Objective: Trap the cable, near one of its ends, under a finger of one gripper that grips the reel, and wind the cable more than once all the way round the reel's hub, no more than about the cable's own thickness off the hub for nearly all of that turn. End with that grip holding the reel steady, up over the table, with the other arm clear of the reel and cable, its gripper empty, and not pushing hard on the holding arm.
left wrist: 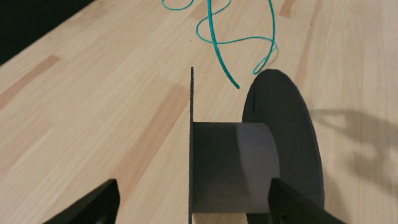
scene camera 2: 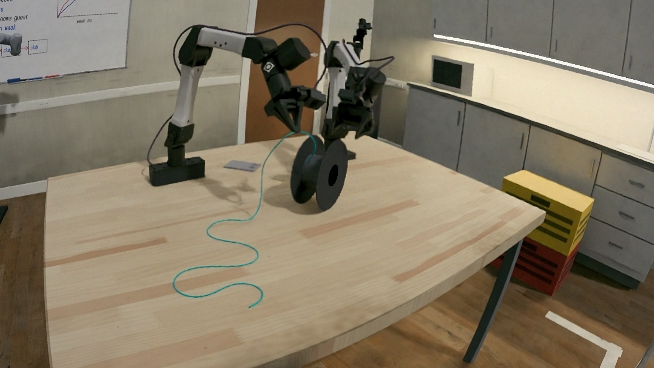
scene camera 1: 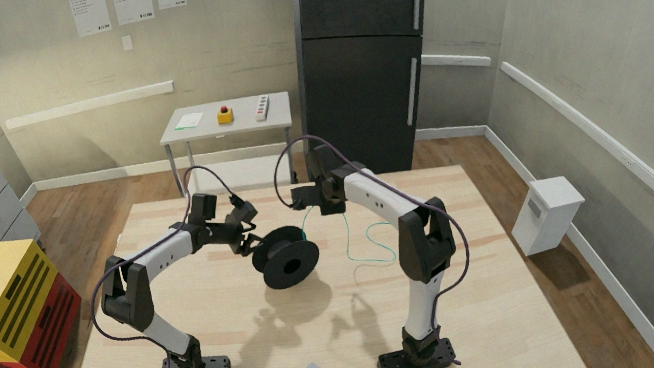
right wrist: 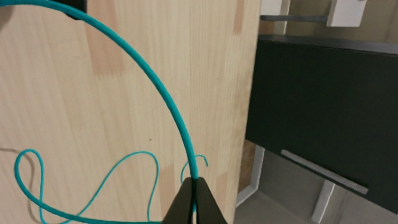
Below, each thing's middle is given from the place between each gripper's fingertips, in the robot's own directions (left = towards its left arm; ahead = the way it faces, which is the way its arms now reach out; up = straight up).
The black reel (scene camera 2: 325, 173) is 6 cm to the right of my left hand (scene camera 2: 342, 135) and 10 cm below it.
The black reel is 15 cm below my right hand (scene camera 2: 297, 132), 13 cm to the left of it and 8 cm behind it.
